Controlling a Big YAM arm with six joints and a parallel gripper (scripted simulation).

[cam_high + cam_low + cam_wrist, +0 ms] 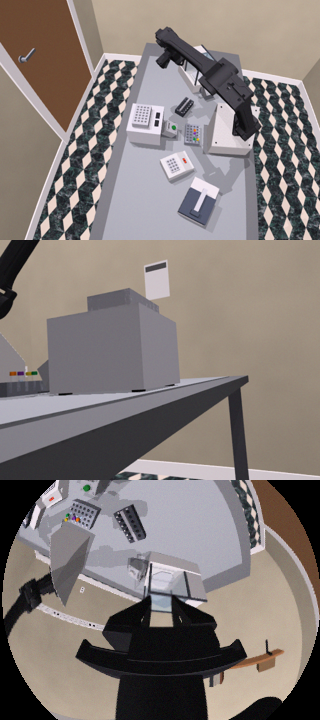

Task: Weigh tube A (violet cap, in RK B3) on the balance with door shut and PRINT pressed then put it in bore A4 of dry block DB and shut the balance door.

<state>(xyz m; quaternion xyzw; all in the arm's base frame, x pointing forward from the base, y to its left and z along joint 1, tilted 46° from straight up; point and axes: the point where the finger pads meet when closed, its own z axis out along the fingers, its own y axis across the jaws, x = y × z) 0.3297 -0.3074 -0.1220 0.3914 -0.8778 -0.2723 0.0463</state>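
The balance door is 180 mm behind my hand, 130 mm to the right of it and 100 mm below it. The rest, counted from my hand: tube rack RK: 290 mm below, 280 mm to the left, 100 mm behind; then black magnet block MG: 290 mm below, 80 mm to the left, 60 mm behind; then white PRINT key: 240 mm below, 230 mm behind, 30 mm to the right.
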